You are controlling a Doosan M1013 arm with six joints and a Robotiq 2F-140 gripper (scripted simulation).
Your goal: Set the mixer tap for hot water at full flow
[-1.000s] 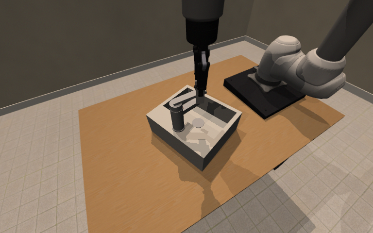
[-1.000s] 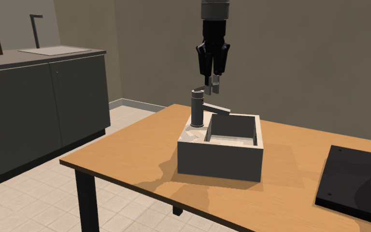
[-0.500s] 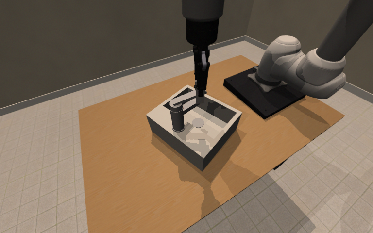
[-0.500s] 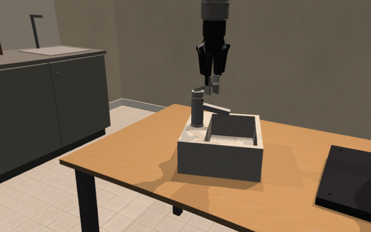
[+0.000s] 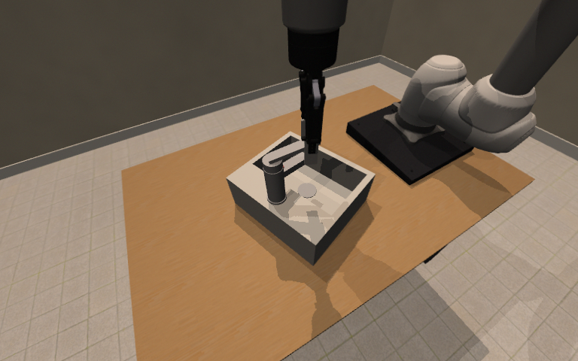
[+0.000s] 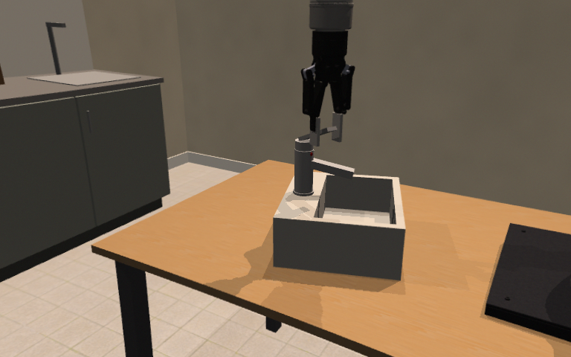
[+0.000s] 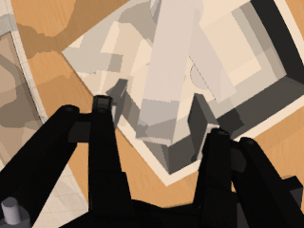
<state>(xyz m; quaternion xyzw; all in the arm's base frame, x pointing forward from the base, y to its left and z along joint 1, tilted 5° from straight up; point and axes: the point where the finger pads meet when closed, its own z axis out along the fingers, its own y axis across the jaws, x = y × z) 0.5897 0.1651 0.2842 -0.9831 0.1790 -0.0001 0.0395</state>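
Now: the flat lever 30 mm ahead of my hand, 20 mm below it and 10 mm to the right of it. The rest, counted from my hand: grey mixer tap: 70 mm below, 50 mm ahead, 30 mm to the right; then square sink basin: 270 mm below, 80 mm to the right, 30 mm behind.
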